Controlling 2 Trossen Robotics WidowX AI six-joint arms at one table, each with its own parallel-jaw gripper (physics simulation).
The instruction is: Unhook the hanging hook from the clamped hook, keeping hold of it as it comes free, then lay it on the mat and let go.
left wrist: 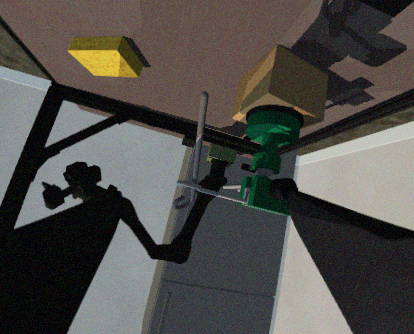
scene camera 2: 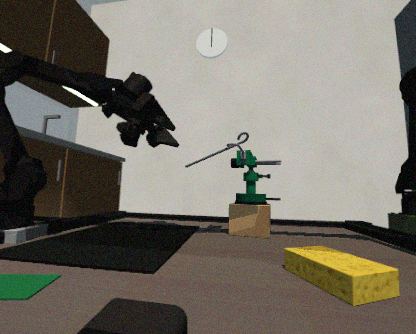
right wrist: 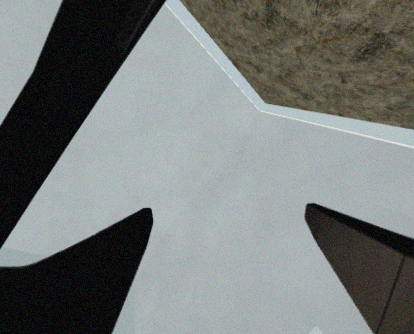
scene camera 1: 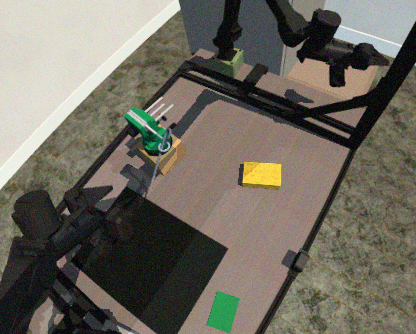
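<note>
The grey hanging hook is on the clamped hook, its straight shank slanting down toward the left in scene camera 2. The clamped hook is held in the green vise. My left gripper is open and empty, a little short of the shank's free end and higher than it in scene camera 2. The black mat lies flat on the table. My right gripper is open and empty, far from the hooks.
The vise stands on a wooden block. A yellow sponge lies on the table. A flat green patch lies near the mat. Black frame bars edge the table.
</note>
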